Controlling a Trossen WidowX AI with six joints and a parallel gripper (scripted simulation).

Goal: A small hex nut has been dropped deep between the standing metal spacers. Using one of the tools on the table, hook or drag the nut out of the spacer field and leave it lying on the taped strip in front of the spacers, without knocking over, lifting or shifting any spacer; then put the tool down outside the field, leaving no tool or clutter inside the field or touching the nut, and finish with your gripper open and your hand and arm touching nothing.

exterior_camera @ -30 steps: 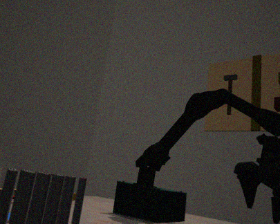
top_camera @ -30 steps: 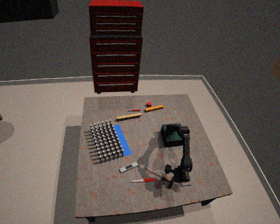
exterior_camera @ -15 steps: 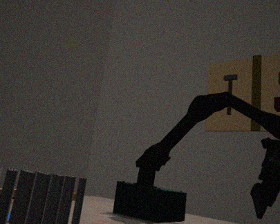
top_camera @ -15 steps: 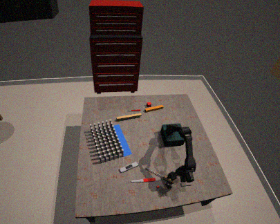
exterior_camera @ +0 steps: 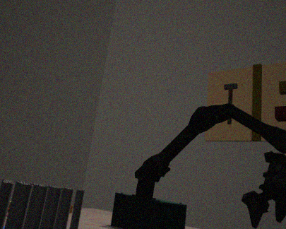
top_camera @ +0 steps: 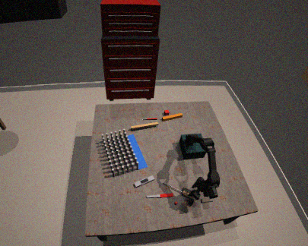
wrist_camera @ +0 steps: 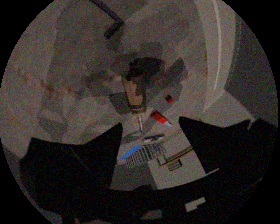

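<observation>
Now: the hook tool 80 mm ahead of my gripper tip, 70 mm below it and 60 mm to the right of it. From my gripper tip the other things lie so: blue taped strip: 460 mm to the right, 350 mm ahead, 90 mm below; red bit: 100 mm ahead, 80 mm below, 50 mm to the left; orange block: 830 mm to the right, 70 mm below, 50 mm behind.
</observation>
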